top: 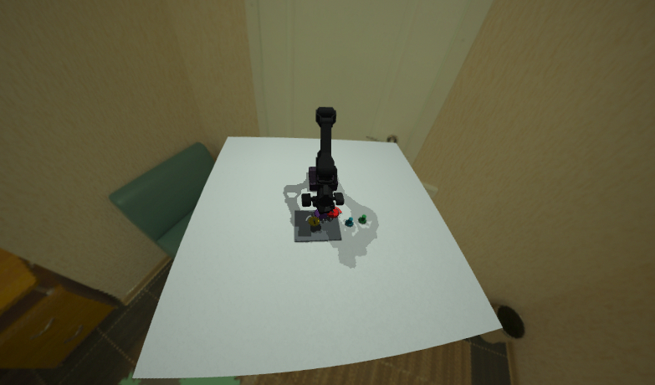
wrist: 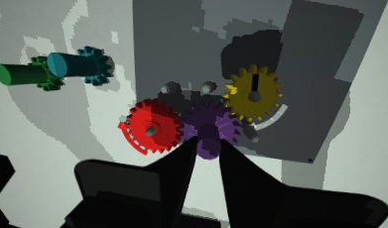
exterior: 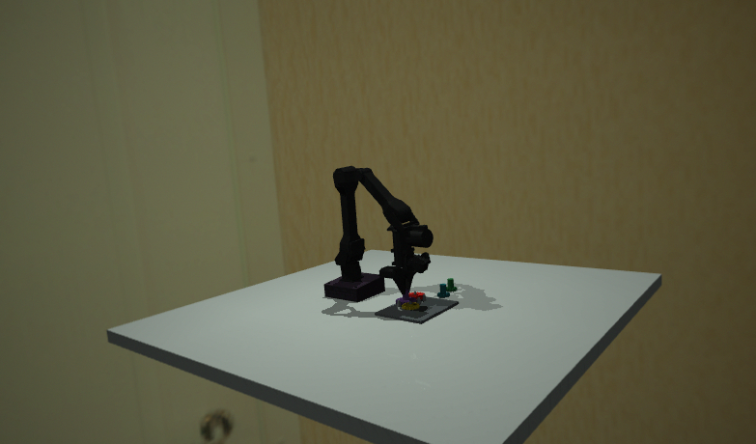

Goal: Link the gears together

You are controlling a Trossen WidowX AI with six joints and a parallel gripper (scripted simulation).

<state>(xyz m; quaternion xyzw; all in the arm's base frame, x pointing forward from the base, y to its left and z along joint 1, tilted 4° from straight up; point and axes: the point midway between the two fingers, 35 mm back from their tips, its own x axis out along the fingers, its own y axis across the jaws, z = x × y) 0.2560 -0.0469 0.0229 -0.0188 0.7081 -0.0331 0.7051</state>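
The purple gear lies 10 mm below my gripper tip. The rest, counted from my gripper tip: red gear 60 mm to the left, 20 mm below; yellow gear 40 mm to the right, 40 mm ahead, 20 mm below; grey board 60 mm ahead, 30 mm below, 20 mm to the right.
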